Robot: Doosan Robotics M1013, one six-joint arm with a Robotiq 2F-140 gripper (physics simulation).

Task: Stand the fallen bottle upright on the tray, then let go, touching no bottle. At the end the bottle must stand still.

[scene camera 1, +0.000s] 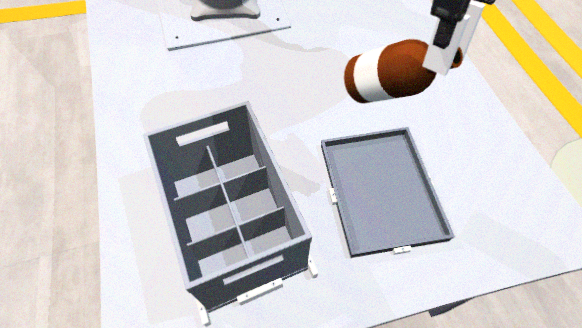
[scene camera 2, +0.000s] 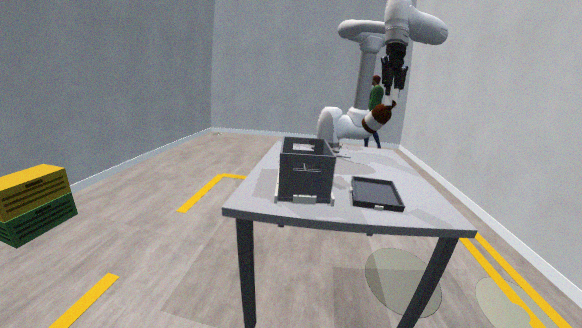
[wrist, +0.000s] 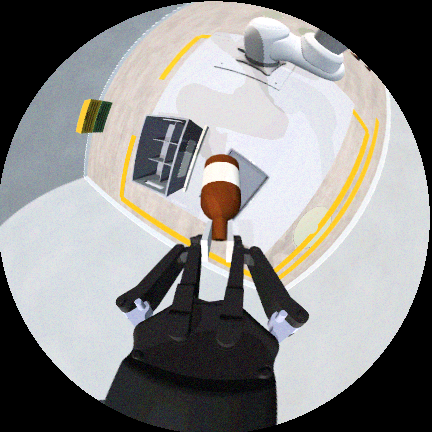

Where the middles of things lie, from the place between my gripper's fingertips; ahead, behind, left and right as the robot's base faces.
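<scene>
My hand: 4 cm left of the brown bottle [scene camera 1: 394, 71], 4 cm beyond it, 5 cm higher than it.
</scene>
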